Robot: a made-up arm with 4 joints. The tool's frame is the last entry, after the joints.
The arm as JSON. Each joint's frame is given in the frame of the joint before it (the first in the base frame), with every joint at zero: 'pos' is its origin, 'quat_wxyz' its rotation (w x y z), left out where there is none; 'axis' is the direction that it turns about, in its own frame. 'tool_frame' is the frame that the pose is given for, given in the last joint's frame.
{
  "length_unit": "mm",
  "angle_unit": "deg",
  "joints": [
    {
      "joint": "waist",
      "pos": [
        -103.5,
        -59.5,
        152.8
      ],
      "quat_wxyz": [
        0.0,
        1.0,
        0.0,
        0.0
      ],
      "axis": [
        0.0,
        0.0,
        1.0
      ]
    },
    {
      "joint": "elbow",
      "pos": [
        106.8,
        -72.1,
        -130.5
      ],
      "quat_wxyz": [
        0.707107,
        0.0,
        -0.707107,
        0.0
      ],
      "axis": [
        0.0,
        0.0,
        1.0
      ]
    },
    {
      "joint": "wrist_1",
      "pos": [
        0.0,
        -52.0,
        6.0
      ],
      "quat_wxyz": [
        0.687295,
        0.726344,
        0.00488,
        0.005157
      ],
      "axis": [
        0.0,
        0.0,
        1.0
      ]
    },
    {
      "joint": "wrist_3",
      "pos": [
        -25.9,
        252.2,
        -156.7
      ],
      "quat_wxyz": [
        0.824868,
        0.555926,
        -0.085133,
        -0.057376
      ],
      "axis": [
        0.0,
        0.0,
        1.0
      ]
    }
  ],
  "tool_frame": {
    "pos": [
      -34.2,
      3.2,
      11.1
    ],
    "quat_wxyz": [
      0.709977,
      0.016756,
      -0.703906,
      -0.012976
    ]
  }
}
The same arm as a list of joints. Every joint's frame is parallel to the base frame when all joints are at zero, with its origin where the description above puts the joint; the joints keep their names.
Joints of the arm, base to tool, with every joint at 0 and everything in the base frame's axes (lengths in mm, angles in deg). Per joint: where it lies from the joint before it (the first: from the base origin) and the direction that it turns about. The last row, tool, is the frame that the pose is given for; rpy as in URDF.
waist: axis -z xyz -103.5 -59.5 152.8
elbow: axis -x xyz 106.8 72.1 130.5
wrist_1: axis 0.055199 0.998374 -0.0142 xyz -6.0 52.0 0.0
wrist_3: axis 0.926418 0.319606 0.199004 xyz -260.4 -142.2 28.1
tool: xyz 2.7 4.8 35.7 rpy 0.02 -11.00 16.57

